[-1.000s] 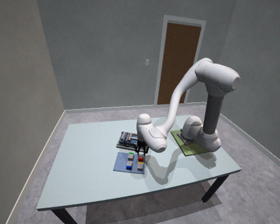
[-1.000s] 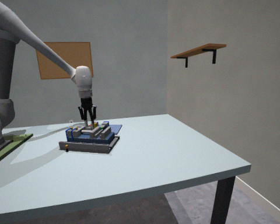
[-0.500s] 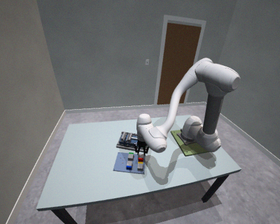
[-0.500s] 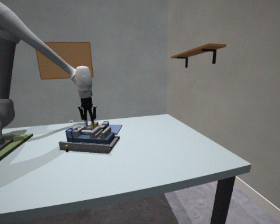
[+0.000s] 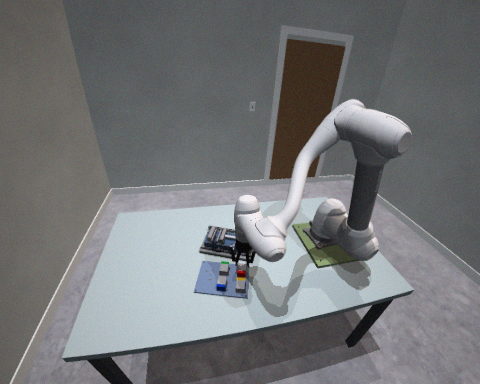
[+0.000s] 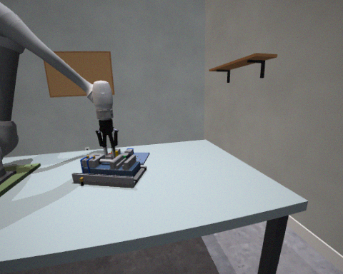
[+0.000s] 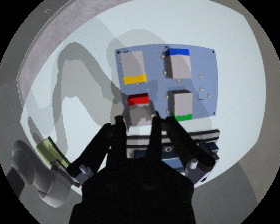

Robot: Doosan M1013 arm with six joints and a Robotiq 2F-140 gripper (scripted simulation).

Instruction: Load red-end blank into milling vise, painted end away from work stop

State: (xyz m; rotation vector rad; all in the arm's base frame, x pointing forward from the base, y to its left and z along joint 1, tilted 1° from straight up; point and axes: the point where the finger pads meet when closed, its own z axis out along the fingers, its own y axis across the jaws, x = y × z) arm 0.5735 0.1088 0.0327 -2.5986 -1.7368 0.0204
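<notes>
Right now my hand is 80 mm to the right of the yellow-ended blank, 30 mm short of it and 30 mm above it. The rest, counted from my hand: blue-ended blank: 120 mm ahead, 50 mm to the left, 30 mm below; then green-ended blank: 80 mm ahead, 30 mm to the right, 30 mm below; then red-ended blank: 30 mm below.
</notes>
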